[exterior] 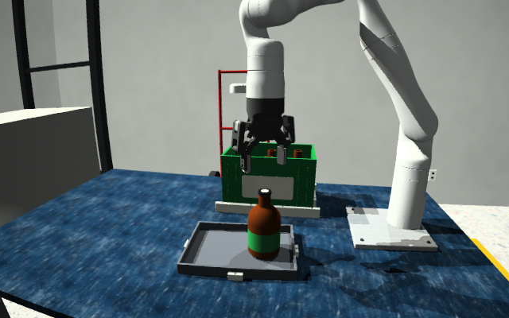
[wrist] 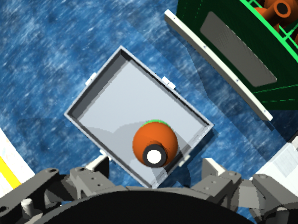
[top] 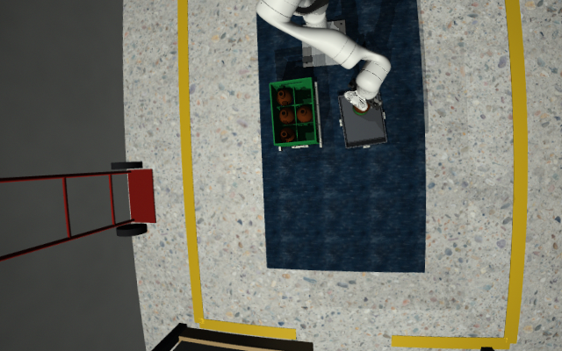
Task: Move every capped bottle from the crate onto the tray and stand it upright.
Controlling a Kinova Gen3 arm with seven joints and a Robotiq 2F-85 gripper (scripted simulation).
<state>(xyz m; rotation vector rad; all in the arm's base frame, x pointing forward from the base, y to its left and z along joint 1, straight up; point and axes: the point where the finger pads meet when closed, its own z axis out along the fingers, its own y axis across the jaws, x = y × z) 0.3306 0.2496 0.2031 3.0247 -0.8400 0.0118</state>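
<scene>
My gripper is now 130 mm above the bottle. From my hand the other things lie so: grey tray (200 mm below, 50 mm ahead, 20 mm to the left); then green crate (280 mm to the right, 130 mm below, 80 mm ahead).
</scene>
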